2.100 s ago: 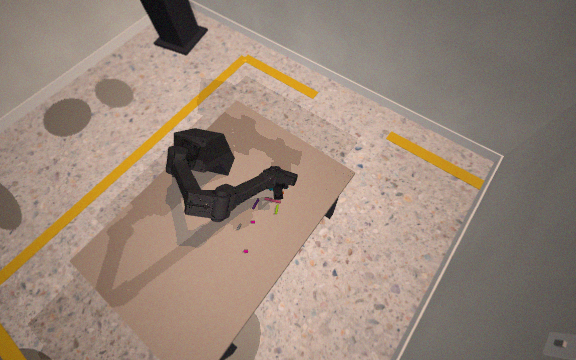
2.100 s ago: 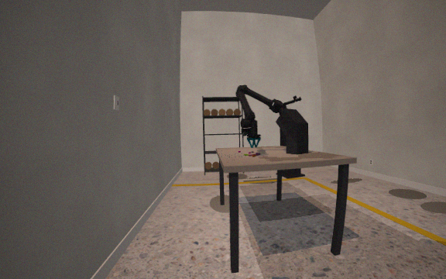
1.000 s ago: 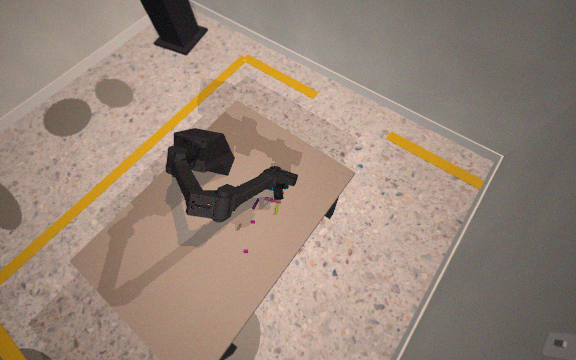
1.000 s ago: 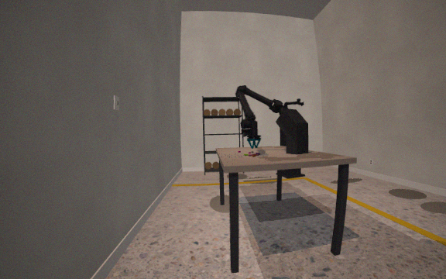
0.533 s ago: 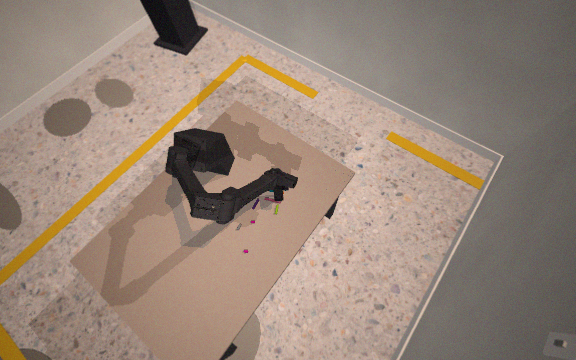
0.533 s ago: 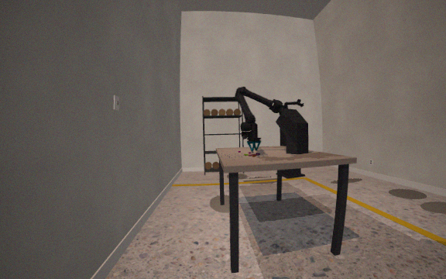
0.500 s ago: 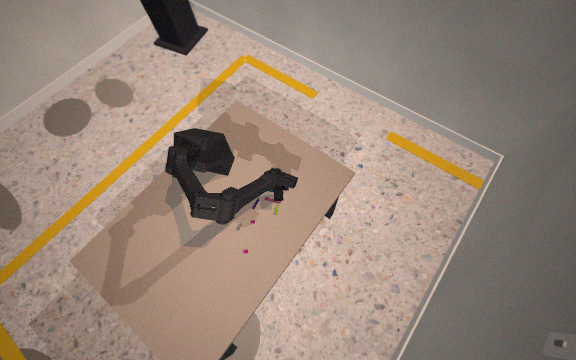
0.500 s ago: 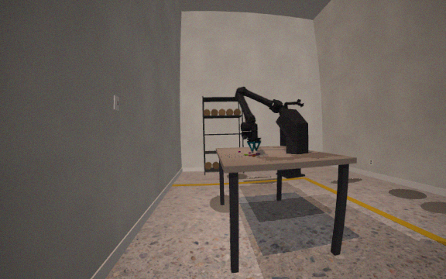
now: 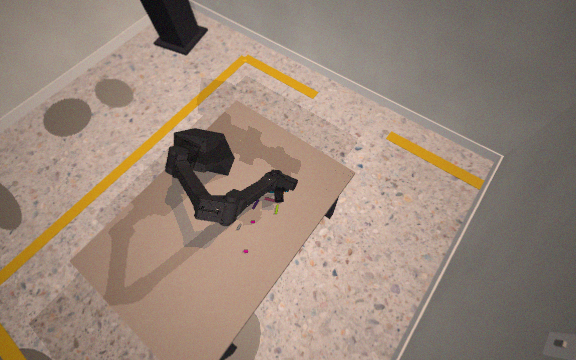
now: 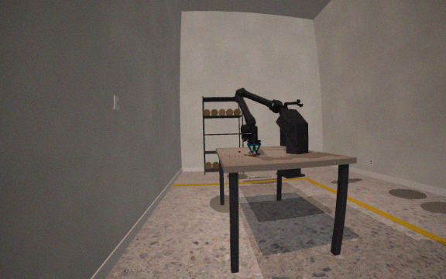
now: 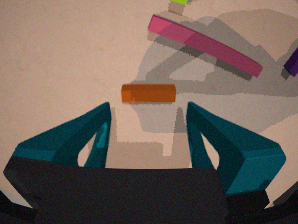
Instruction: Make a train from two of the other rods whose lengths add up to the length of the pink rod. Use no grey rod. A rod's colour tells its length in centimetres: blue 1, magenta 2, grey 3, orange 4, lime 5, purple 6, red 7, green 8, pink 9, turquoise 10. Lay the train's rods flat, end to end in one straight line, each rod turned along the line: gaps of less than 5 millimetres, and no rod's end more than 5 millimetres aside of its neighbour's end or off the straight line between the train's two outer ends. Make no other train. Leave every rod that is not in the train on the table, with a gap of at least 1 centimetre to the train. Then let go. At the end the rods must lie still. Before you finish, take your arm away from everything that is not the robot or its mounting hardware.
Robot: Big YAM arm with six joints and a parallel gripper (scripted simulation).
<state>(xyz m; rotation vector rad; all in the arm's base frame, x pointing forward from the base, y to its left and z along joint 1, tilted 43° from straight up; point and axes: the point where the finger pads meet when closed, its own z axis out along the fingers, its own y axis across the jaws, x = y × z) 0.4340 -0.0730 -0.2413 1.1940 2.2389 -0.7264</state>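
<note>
Right now my hand is 3 cm above the orange rod. The rest, counted from my hand: purple rod: 11 cm to the right, 9 cm behind, 3 cm below; then lime rod: 9 cm to the right, 3 cm below, 3 cm ahead; then pink rod: 6 cm to the right, 3 cm below, 2 cm behind.
</note>
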